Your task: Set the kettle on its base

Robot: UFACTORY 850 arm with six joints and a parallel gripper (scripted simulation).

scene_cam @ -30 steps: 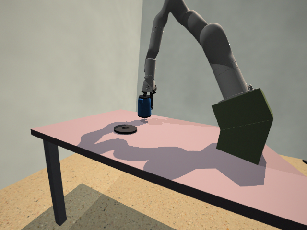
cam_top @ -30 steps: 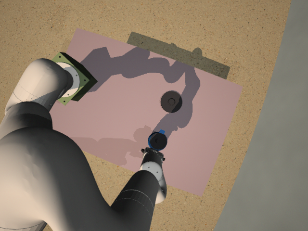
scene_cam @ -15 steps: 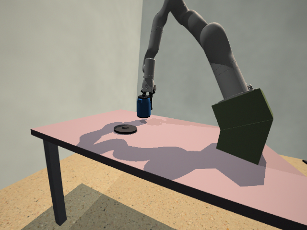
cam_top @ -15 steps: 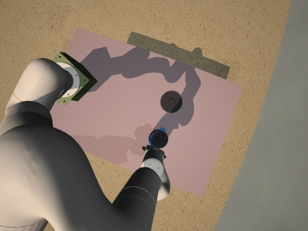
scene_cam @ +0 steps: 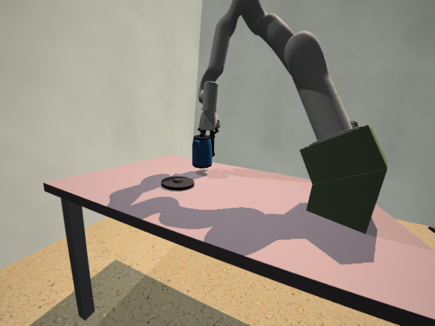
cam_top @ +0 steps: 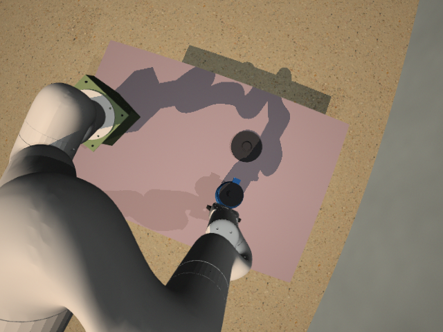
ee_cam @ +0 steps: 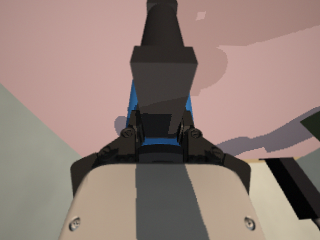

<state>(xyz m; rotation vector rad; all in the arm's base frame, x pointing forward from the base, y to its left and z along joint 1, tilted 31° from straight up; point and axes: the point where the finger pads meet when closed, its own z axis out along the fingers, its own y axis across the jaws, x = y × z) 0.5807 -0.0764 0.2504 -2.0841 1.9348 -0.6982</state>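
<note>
The blue kettle lies 2 cm to the left of my hand and 6 cm below it. Also, from my hand: round black base: 2 cm behind, 29 cm to the left, 19 cm below.
</note>
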